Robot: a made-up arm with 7 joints.
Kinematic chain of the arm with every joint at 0, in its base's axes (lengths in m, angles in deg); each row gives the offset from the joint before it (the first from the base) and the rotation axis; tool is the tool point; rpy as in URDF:
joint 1: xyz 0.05 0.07 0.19 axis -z
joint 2: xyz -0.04 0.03 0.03 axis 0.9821 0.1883 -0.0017
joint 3: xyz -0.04 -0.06 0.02 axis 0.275 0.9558 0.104
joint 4: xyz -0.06 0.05 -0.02 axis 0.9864 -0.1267 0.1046
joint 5: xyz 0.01 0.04 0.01 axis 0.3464 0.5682 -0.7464
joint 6: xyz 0.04 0 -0.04 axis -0.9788 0.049 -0.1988
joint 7: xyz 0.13 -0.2 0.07 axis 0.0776 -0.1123 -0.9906
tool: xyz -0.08 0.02 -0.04 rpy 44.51 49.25 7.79
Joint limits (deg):
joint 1: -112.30..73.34
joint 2: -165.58..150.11
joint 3: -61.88..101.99
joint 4: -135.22..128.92
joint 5: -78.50..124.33
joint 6: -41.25..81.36
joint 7: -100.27..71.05
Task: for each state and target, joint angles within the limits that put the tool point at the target. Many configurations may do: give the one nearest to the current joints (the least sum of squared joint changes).
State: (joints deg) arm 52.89 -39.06 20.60 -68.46 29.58 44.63 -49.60
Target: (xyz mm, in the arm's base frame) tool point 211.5 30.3 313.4
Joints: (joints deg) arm 73.34 -37.30 51.59 -65.61 21.86 53.72 -69.36
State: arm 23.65 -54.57 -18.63 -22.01 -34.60 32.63 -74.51
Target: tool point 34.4 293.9 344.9
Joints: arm 17.93 -56.57 -13.78 -29.34 -32.64 27.39 -55.96
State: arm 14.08 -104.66 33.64 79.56 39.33 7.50 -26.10
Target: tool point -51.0 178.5 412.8
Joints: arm 32.23 -124.99 22.16 53.46 22.98 35.06 -49.15
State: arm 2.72 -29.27 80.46 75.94 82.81 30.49 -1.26
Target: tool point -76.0 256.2 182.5
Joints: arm 39.26 -39.25 59.38 101.89 61.18 27.09 20.71
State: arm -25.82 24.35 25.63 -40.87 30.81 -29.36 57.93
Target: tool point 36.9 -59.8 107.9
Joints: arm -33.82 25.22 23.23 -42.08 29.68 -32.04 63.25
